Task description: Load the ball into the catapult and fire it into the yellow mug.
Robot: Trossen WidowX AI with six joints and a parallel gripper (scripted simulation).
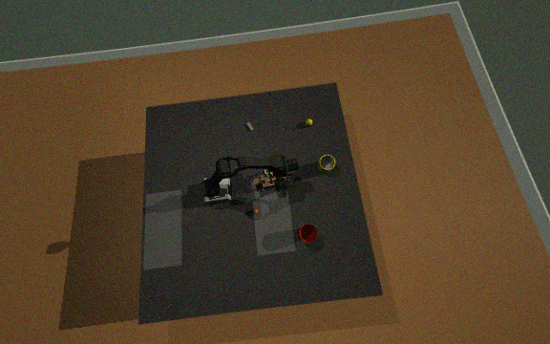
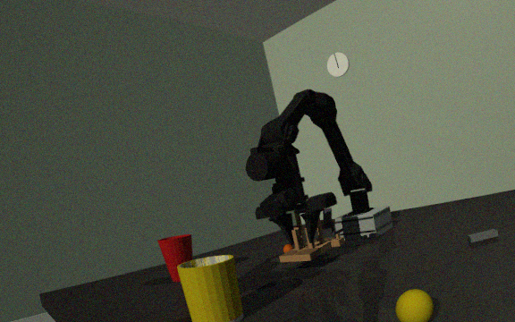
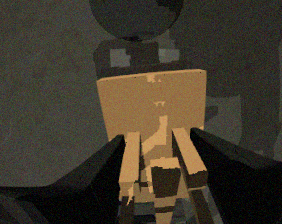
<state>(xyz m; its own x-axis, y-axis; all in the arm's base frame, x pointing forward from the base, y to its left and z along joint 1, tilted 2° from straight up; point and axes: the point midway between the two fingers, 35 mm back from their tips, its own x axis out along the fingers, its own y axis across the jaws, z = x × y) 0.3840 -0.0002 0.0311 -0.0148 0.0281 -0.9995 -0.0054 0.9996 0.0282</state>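
Right now my gripper tip is 17 cm past the orange ball, 16 cm to the left of it and 5 cm above it. From my gripper tip the other things lie so: yellow mug: 29 cm ahead, 1 cm to the left, 3 cm below; red mug: 9 cm ahead, 34 cm to the right, 3 cm below; wooden catapult: 7 cm behind, 2 cm to the left, 2 cm above.
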